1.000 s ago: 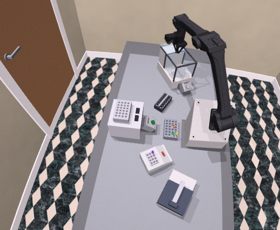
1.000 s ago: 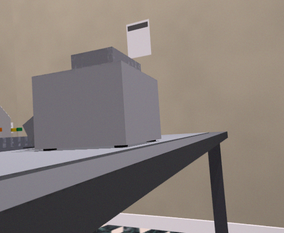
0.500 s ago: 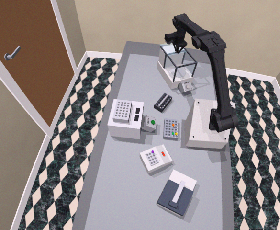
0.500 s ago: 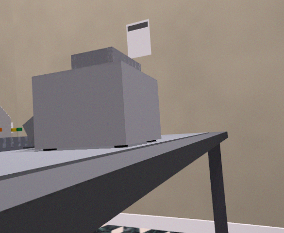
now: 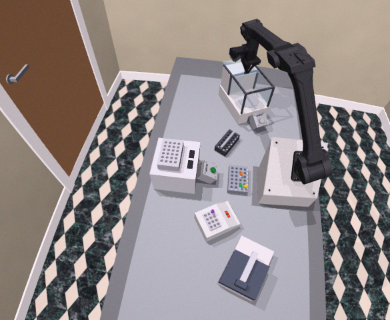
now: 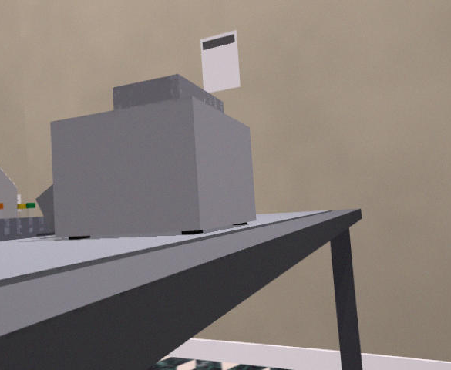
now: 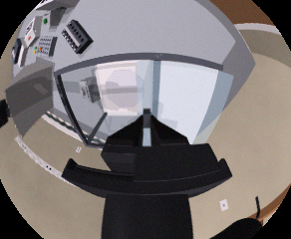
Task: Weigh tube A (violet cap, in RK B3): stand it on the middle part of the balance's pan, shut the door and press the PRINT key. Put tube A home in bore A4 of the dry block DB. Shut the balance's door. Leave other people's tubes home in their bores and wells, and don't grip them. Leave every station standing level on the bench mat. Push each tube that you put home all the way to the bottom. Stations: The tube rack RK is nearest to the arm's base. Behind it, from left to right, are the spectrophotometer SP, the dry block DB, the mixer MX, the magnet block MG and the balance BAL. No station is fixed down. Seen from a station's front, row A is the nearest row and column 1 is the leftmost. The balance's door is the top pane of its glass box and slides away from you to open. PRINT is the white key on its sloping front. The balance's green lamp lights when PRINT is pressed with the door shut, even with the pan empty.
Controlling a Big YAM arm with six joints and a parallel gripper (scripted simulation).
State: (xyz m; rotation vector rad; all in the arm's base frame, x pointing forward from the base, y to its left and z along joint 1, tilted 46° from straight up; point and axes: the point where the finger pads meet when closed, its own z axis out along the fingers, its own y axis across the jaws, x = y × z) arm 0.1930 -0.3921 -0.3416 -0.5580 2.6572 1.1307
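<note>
Right now my hand is 30 mm to the left of the balance door, 10 mm short of it and 10 mm above it. The rest, counted from my hand: tube rack RK (500 mm to the left, 200 mm below, 40 mm ahead); black magnet block MG (300 mm to the left, 200 mm below, 80 mm ahead); white PRINT key (190 mm to the left, 150 mm below, 90 mm behind).
</note>
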